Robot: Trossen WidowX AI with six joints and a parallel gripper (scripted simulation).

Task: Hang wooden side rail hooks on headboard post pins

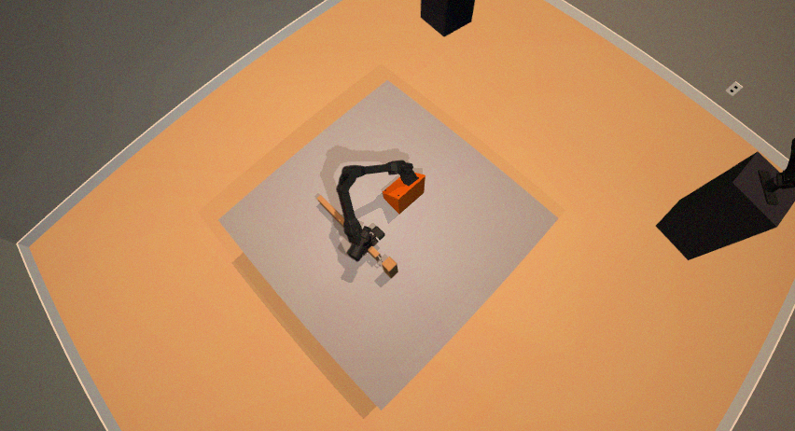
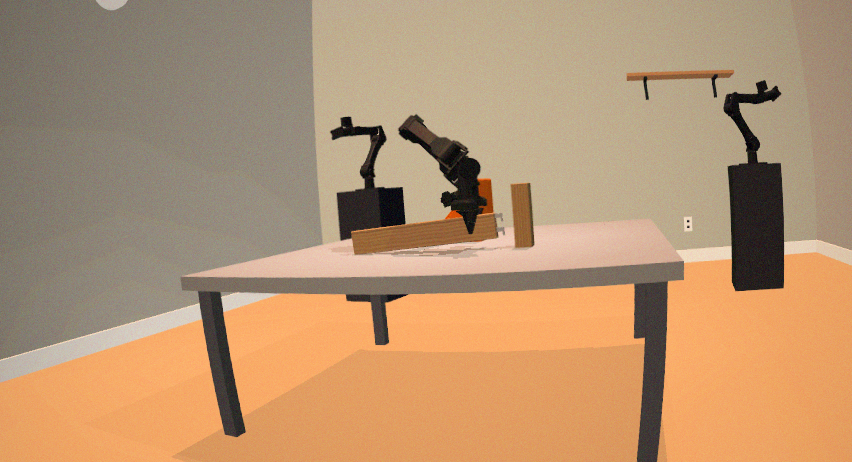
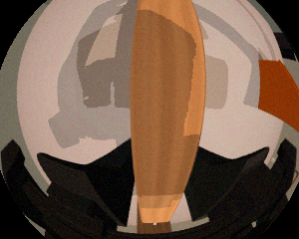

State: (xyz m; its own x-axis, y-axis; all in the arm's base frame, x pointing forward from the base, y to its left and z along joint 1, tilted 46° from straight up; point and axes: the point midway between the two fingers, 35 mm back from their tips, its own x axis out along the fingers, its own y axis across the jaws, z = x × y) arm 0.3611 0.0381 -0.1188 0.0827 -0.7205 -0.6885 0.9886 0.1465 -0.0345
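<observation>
The headboard post lies 20 mm behind my gripper tip, 150 mm to the left of it and 40 mm above it.
</observation>
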